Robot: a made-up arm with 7 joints. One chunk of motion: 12 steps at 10 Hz.
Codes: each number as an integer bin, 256 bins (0 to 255) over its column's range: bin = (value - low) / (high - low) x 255, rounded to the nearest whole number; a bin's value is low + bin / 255 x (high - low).
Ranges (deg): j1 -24..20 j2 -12..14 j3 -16..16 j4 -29..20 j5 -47..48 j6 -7..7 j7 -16..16
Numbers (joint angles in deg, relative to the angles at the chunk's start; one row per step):
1: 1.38 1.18 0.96 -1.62 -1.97 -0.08 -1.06
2: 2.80 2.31 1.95 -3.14 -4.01 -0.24 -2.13
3: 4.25 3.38 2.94 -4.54 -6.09 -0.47 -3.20
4: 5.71 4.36 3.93 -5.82 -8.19 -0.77 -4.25
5: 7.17 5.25 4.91 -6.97 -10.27 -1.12 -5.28
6: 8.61 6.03 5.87 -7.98 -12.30 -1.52 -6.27
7: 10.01 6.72 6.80 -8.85 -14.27 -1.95 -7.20
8: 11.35 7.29 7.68 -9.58 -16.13 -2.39 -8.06
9: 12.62 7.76 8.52 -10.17 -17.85 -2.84 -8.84
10: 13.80 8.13 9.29 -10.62 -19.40 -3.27 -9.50
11: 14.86 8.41 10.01 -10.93 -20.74 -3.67 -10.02
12: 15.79 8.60 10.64 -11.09 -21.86 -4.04 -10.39
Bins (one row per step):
1: 147 129 135 142 121 126 119
2: 155 140 143 135 115 123 111
3: 164 151 151 127 110 119 102
4: 172 160 159 121 104 113 94
5: 181 169 167 115 99 107 85
6: 189 177 174 109 93 100 78
7: 197 184 182 105 88 92 70
8: 205 189 189 101 83 84 63
9: 212 194 195 98 78 76 57
10: 219 197 202 96 74 68 52
11: 225 200 207 94 70 61 48
12: 231 202 212 93 67 54 45

